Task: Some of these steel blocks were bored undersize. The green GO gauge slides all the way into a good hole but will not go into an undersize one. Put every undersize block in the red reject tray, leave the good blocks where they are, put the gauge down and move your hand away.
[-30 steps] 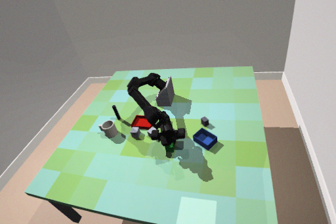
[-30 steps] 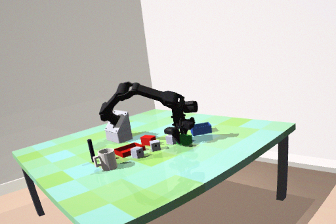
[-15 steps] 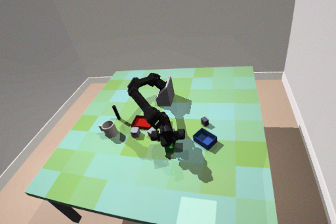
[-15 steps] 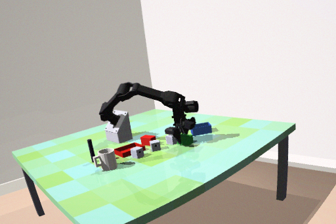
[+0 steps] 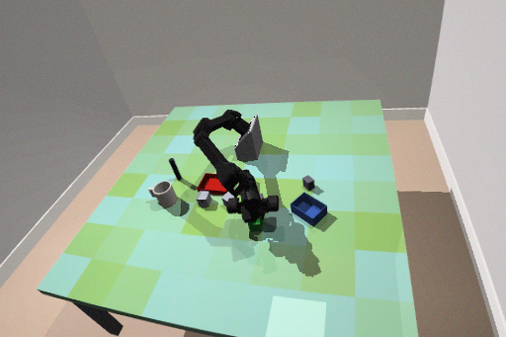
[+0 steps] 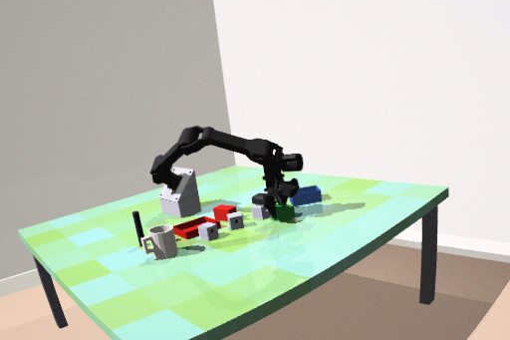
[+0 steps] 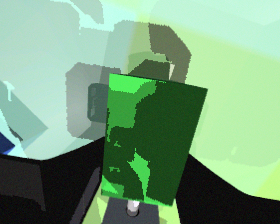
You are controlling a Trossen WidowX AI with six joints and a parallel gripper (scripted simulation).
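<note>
My gripper tip is now 8 cm past the steel block, 1 cm to the left of it and 1 cm below it. From my gripper tip the other things lie so: green GO gauge 2 cm above, 1 cm behind; blue tray 19 cm to the left, 6 cm behind; darker grey block 20 cm behind, 17 cm to the left, 1 cm above.
</note>
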